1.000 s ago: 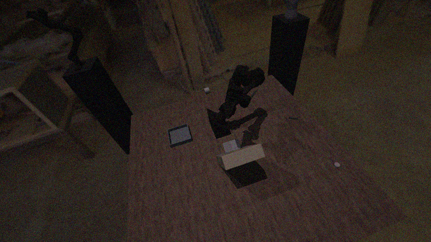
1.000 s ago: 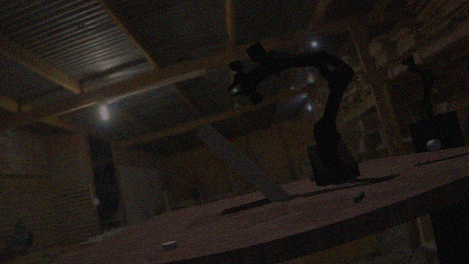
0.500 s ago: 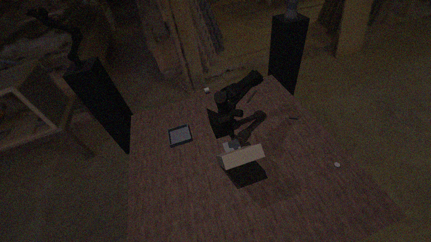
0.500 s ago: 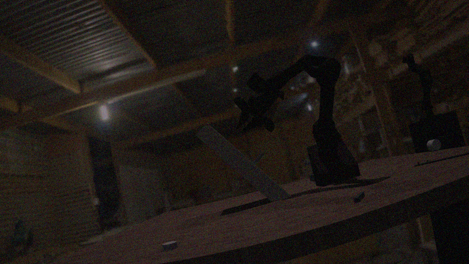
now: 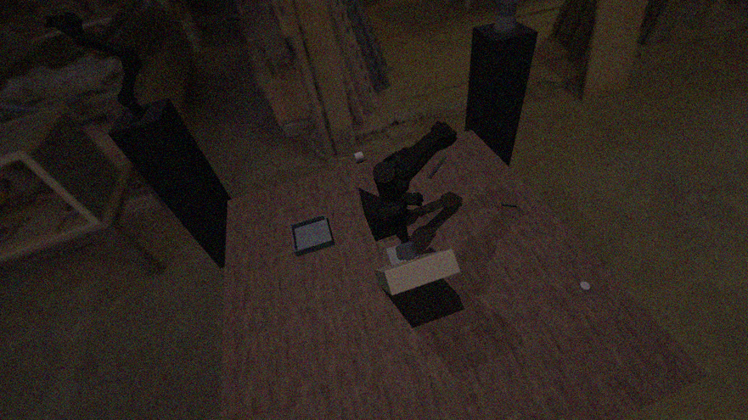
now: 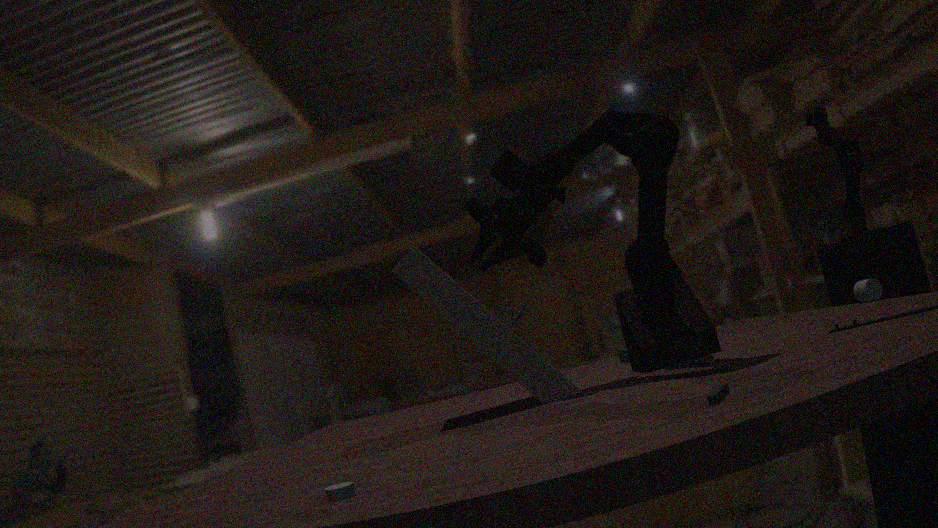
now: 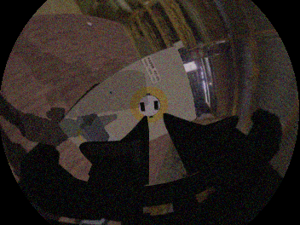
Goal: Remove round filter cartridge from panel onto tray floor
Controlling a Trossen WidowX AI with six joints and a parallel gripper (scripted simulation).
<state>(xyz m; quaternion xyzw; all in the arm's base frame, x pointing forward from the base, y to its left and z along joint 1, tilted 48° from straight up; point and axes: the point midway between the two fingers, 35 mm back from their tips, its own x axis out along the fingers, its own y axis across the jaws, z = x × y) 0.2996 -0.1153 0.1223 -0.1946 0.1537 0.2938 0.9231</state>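
My gripper tip is 50 mm short of the round filter cartridge and 40 mm above it. Round my gripper tip: service panel 120 mm below, 10 mm ahead; then grey tray 360 mm behind, 300 mm to the right, 260 mm below.
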